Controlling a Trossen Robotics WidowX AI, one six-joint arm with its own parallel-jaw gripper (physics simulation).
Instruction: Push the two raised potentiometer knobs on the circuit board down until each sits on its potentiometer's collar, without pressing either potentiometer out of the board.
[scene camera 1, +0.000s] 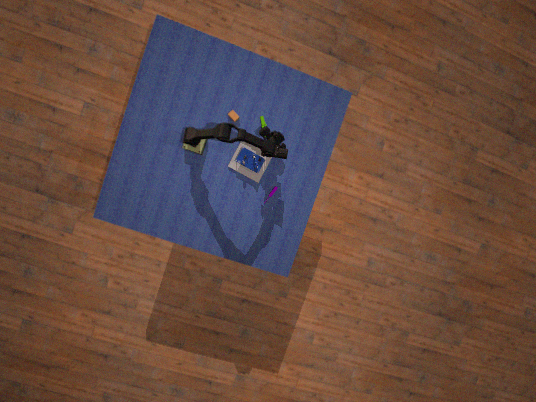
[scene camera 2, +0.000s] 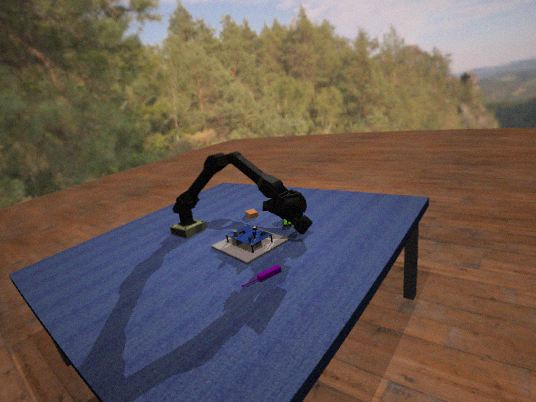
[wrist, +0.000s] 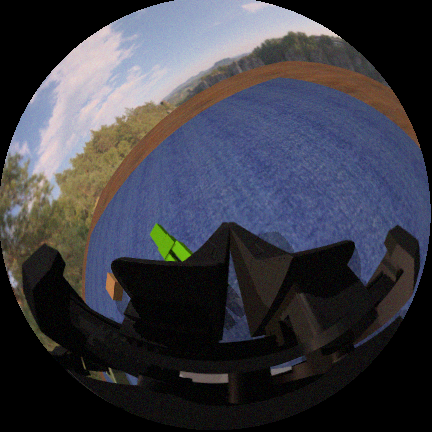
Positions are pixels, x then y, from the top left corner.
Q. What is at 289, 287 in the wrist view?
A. My gripper.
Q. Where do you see a green pliers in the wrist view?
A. At 168, 246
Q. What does my gripper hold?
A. Nothing.
